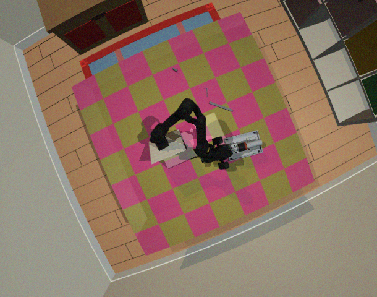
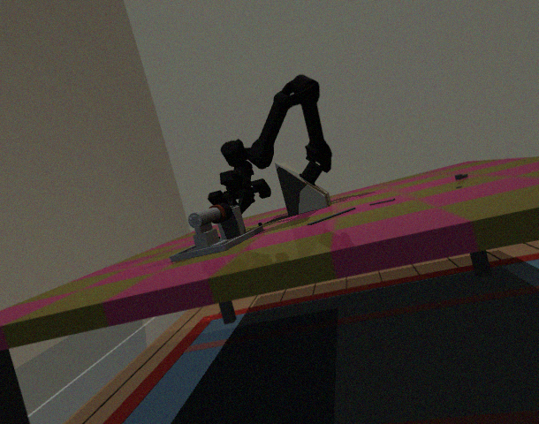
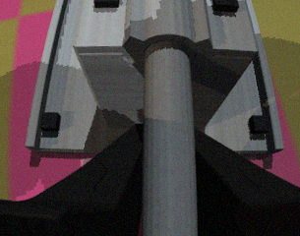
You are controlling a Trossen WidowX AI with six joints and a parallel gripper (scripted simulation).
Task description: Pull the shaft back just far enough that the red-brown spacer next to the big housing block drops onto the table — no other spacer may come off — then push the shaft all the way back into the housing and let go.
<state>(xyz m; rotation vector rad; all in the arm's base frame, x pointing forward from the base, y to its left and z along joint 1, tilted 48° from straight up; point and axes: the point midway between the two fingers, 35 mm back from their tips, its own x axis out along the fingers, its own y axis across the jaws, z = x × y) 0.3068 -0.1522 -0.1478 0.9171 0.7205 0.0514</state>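
The grey shaft lies 5 cm ahead of my gripper tip, 1 cm to the right of it and 3 cm above it. Round my gripper tip: grey bolt 3 cm behind, 62 cm to the left, 5 cm below; then thin grey bar 11 cm ahead, 26 cm to the left, 5 cm below; then support block 12 cm ahead, 3 cm to the right, 1 cm below.
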